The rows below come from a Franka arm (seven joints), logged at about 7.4 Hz.
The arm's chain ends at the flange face. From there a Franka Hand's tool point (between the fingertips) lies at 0.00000 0.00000 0.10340 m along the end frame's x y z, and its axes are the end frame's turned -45 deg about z.
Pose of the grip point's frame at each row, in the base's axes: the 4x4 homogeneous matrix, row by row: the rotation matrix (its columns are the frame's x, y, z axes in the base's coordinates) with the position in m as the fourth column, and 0 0 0 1 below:
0.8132, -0.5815, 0.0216, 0.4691; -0.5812, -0.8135, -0.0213, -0.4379; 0.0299, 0.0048, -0.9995, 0.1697; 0, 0, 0, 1
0.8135, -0.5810, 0.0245, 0.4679; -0.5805, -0.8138, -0.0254, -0.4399; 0.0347, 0.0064, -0.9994, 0.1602; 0, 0, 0, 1
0.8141, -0.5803, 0.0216, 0.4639; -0.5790, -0.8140, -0.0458, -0.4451; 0.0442, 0.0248, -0.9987, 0.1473; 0, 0, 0, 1
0.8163, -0.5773, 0.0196, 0.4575; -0.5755, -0.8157, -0.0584, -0.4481; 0.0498, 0.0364, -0.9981, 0.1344; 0, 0, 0, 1
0.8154, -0.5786, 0.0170, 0.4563; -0.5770, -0.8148, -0.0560, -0.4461; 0.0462, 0.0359, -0.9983, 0.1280; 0, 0, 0, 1
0.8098, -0.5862, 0.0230, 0.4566; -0.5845, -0.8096, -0.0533, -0.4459; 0.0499, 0.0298, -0.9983, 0.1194; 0, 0, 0, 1
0.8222, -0.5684, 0.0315, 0.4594; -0.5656, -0.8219, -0.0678, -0.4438; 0.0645, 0.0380, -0.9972, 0.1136; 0, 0, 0, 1
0.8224, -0.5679, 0.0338, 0.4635; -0.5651, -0.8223, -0.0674, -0.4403; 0.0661, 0.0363, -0.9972, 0.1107; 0, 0, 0, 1
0.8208, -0.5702, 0.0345, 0.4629; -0.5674, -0.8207, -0.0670, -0.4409; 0.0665, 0.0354, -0.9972, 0.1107; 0, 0, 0, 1
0.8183, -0.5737, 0.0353, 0.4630; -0.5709, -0.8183, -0.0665, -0.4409; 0.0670, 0.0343, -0.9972, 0.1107; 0, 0, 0, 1
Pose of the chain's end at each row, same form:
0.1638, -0.9862, 0.0216, 0.4669; -0.9862, -0.1643, -0.0213, -0.4357; 0.0245, -0.0177, -0.9995, 0.2730; 0, 0, 0, 1
0.1644, -0.9861, 0.0245, 0.4654; -0.9859, -0.1650, -0.0254, -0.4373; 0.0291, -0.0200, -0.9994, 0.2635; 0, 0, 0, 1
0.1653, -0.9860, 0.0216, 0.4617; -0.9850, -0.1662, -0.0458, -0.4404; 0.0488, -0.0137, -0.9987, 0.2506; 0, 0, 0, 1
0.1690, -0.9854, 0.0196, 0.4555; -0.9837, -0.1698, -0.0584, -0.4421; 0.0610, -0.0095, -0.9981, 0.2376; 0, 0, 0, 1
0.1674, -0.9857, 0.0170, 0.4545; -0.9842, -0.1681, -0.0560, -0.4403; 0.0581, -0.0073, -0.9983, 0.2312; 0, 0, 0, 1
0.1581, -0.9871, 0.0230, 0.4542; -0.9858, -0.1592, -0.0533, -0.4404; 0.0564, -0.0142, -0.9983, 0.2226; 0, 0, 0, 1
0.1795, -0.9833, 0.0315, 0.4561; -0.9811, -0.1812, -0.0678, -0.4368; 0.0725, -0.0187, -0.9972, 0.2167; 0, 0, 0, 1
0.1800, -0.9831, 0.0338, 0.4600; -0.9810, -0.1819, -0.0674, -0.4333; 0.0724, -0.0211, -0.9972, 0.2138; 0, 0, 0, 1
0.1772, -0.9836, 0.0345, 0.4593; -0.9815, -0.1791, -0.0670, -0.4340; 0.0721, -0.0220, -0.9972, 0.2138; 0, 0, 0, 1
0.1730, -0.9843, 0.0353, 0.4593; -0.9823, -0.1749, -0.0665, -0.4340; 0.0716, -0.0231, -0.9972, 0.2138; 0, 0, 0, 1

